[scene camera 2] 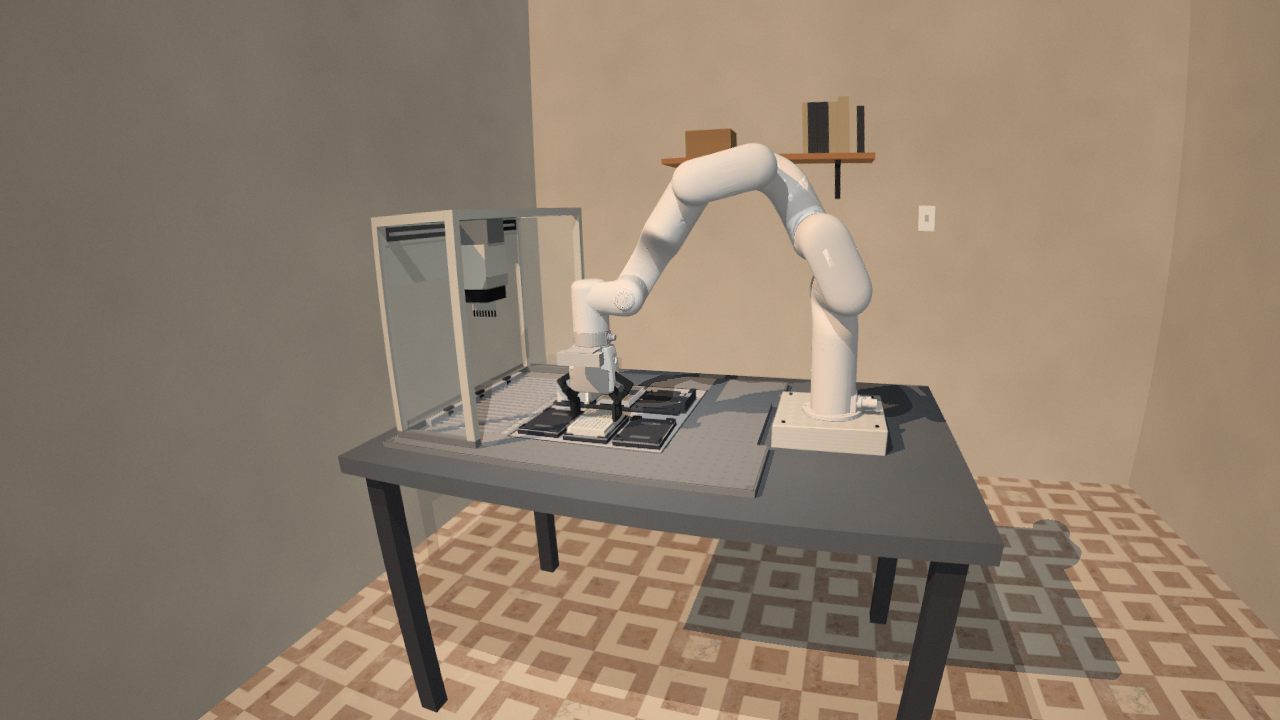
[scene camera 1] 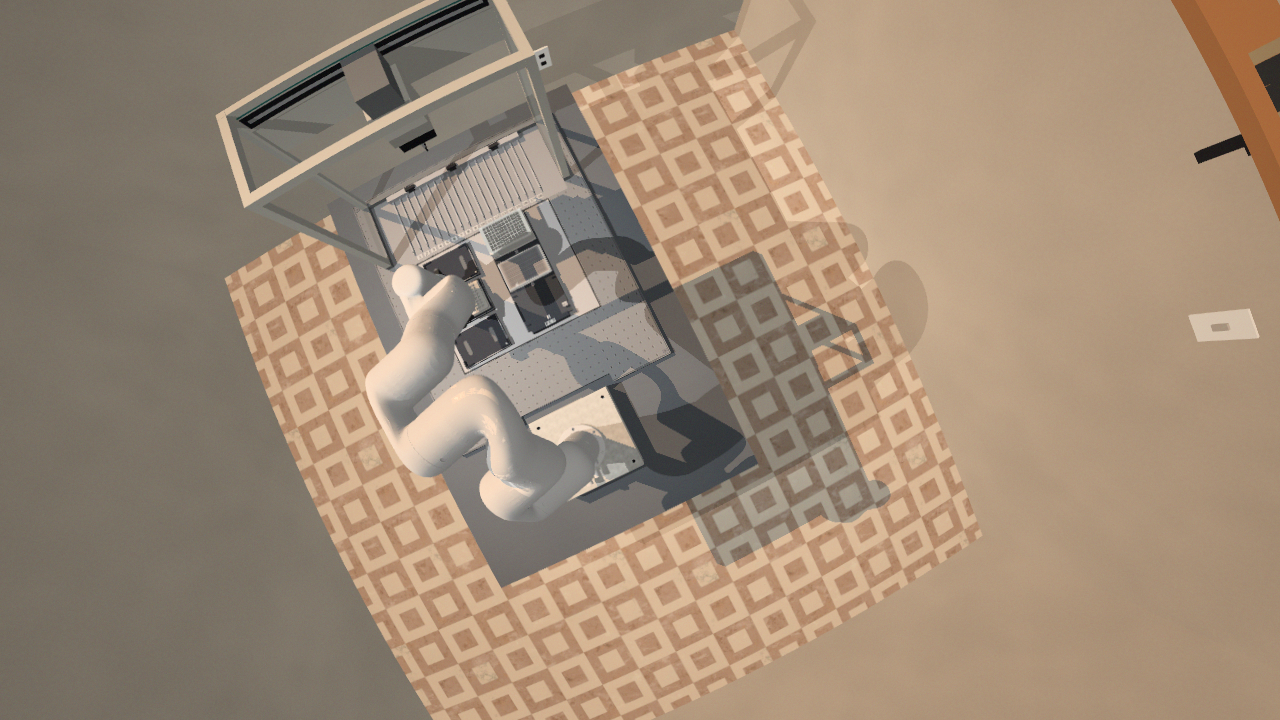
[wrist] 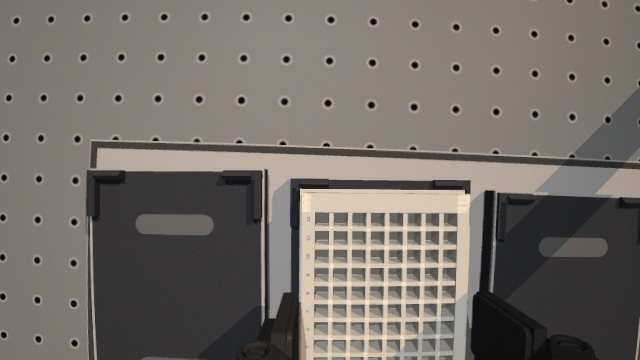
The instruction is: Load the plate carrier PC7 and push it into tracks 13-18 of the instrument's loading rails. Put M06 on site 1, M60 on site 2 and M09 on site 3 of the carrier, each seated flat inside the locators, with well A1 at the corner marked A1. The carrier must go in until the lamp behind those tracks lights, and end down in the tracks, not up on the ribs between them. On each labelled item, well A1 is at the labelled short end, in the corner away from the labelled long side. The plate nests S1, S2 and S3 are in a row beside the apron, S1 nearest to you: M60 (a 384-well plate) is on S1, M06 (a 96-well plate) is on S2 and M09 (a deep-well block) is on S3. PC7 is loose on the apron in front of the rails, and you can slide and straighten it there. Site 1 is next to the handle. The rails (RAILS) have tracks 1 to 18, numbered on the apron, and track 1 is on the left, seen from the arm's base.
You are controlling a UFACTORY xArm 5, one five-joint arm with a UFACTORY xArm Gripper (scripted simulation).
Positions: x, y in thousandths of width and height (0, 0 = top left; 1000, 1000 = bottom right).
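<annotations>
Plate carrier PC7 is out of frame in the wrist view. The PC7 is visible in scene camera 1 (424, 417) and in scene camera 2 (521, 559).
</annotations>
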